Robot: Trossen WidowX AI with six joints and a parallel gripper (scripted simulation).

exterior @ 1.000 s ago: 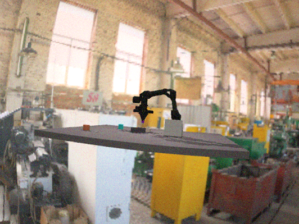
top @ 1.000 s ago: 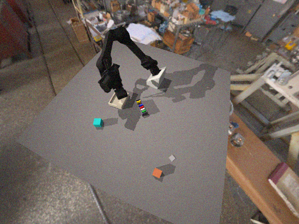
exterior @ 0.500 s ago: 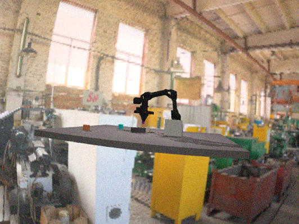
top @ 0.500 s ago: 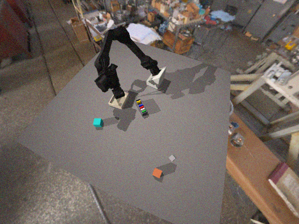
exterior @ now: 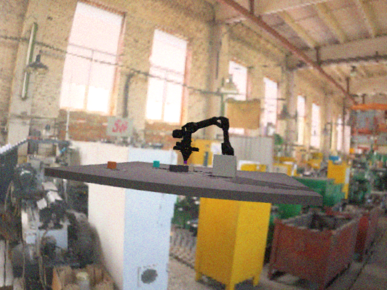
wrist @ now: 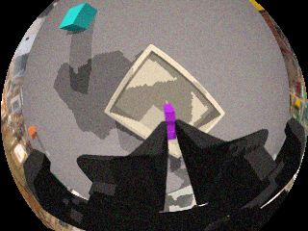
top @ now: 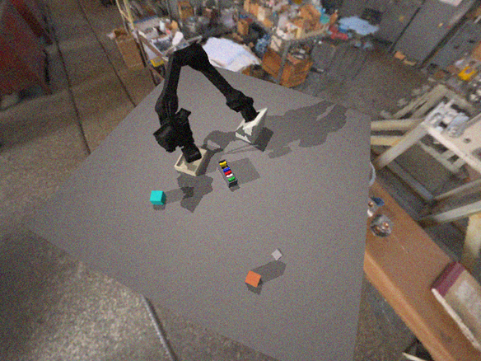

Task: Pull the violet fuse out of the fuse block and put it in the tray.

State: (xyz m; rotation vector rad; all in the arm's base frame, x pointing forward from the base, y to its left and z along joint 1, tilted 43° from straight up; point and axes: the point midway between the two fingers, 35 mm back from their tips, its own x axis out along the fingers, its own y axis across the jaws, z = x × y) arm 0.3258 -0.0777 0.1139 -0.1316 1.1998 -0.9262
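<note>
The violet fuse lies 1 cm below my gripper tip. The rest, counted from my gripper tip: cream tray: 6 cm below; then small grey tile: 17 cm ahead, 51 cm to the left, 6 cm below; then teal cube: 22 cm ahead, 4 cm below.
</note>
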